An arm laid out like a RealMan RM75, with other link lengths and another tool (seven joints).
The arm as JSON. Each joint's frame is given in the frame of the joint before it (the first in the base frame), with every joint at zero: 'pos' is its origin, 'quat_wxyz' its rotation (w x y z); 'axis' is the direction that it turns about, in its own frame. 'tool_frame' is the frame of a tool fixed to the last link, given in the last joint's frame.
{
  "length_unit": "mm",
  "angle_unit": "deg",
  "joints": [
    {
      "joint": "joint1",
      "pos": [
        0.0,
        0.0,
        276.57
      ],
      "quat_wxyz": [
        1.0,
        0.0,
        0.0,
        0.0
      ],
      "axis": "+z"
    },
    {
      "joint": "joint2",
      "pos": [
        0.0,
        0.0,
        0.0
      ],
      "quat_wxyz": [
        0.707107,
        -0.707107,
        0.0,
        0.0
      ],
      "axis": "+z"
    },
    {
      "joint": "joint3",
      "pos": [
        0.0,
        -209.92,
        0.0
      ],
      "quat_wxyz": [
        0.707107,
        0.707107,
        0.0,
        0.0
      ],
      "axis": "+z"
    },
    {
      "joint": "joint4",
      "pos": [
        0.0,
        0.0,
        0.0
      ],
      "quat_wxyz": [
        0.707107,
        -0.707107,
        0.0,
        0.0
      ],
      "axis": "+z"
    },
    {
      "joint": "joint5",
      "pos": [
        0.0,
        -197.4,
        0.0
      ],
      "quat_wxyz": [
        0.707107,
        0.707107,
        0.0,
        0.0
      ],
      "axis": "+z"
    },
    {
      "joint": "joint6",
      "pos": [
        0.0,
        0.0,
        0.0
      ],
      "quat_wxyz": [
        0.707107,
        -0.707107,
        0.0,
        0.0
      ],
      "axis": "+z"
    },
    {
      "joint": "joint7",
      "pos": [
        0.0,
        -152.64,
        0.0
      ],
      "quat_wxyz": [
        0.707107,
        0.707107,
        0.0,
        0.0
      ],
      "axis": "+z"
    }
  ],
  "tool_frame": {
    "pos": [
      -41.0,
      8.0,
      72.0
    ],
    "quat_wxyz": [
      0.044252,
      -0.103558,
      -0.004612,
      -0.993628
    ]
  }
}
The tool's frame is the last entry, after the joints.
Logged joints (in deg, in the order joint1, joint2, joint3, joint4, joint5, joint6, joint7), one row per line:
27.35 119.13 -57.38 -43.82 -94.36 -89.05 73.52
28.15 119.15 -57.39 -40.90 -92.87 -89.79 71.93
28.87 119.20 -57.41 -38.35 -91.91 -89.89 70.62
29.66 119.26 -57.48 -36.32 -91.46 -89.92 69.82
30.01 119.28 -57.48 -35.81 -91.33 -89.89 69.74
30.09 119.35 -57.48 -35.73 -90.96 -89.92 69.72
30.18 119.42 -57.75 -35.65 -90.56 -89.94 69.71
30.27 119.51 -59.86 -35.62 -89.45 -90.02 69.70
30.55 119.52 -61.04 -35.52 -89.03 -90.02 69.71
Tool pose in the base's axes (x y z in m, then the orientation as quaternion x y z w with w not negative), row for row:
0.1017 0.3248 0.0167 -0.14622 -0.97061 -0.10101 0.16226
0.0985 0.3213 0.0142 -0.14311 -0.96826 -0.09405 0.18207
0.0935 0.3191 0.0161 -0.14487 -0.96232 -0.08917 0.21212
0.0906 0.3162 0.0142 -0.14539 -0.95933 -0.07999 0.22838
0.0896 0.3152 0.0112 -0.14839 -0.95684 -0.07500 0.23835
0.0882 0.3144 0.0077 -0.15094 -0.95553 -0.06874 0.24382
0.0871 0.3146 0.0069 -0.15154 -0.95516 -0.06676 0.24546
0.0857 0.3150 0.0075 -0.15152 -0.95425 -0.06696 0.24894
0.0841 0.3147 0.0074 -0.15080 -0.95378 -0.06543 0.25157
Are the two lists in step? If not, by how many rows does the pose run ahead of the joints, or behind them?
The pose runs 2 rows behind the joints: the pose in row i belongs to the joints in row i - 2.
